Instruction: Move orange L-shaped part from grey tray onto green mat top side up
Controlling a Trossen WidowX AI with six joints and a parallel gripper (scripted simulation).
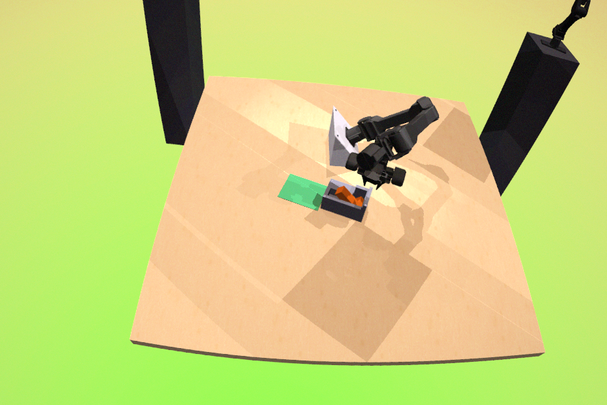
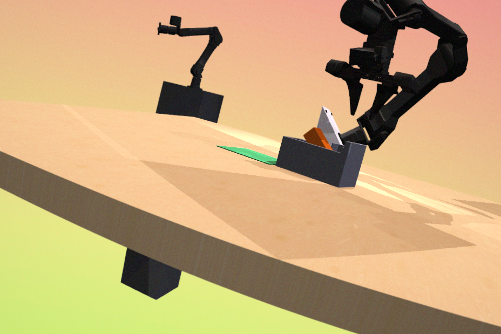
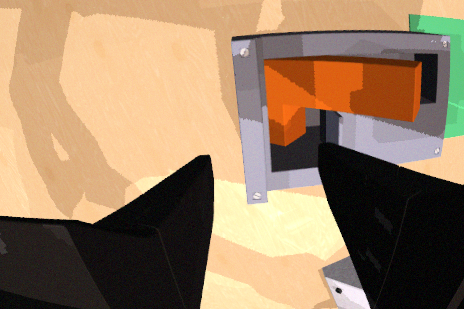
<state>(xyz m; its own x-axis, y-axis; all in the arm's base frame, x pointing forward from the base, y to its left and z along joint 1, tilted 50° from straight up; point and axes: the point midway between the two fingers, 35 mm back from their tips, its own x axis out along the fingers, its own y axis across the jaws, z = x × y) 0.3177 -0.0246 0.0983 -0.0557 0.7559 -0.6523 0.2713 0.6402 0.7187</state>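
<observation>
The orange L-shaped part is 100 mm below my gripper tip, 40 mm to the right of it and 20 mm behind it. Also, from my gripper tip: green mat 210 mm to the right, 160 mm below, 70 mm behind.
</observation>
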